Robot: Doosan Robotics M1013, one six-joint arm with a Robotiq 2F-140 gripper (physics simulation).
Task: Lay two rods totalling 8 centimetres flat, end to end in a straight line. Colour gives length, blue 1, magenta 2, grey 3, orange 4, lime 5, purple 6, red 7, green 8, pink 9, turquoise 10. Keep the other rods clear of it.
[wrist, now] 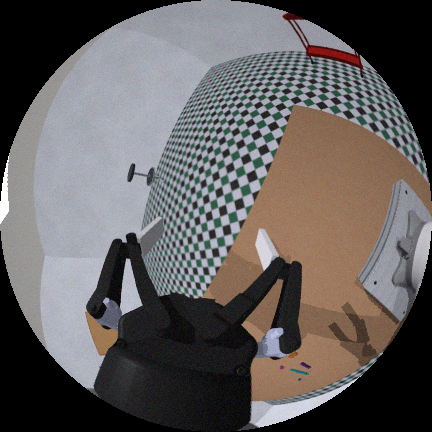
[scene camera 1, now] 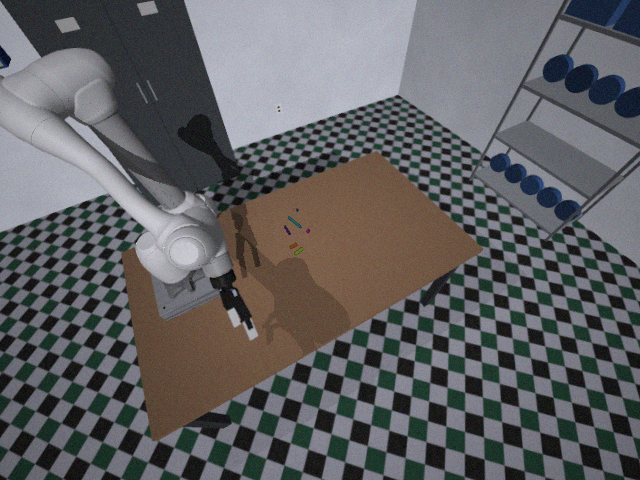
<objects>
gripper: wrist; scene camera 1
same spot on gripper: [scene camera 1: 237, 304] = [wrist: 101, 268]
</objects>
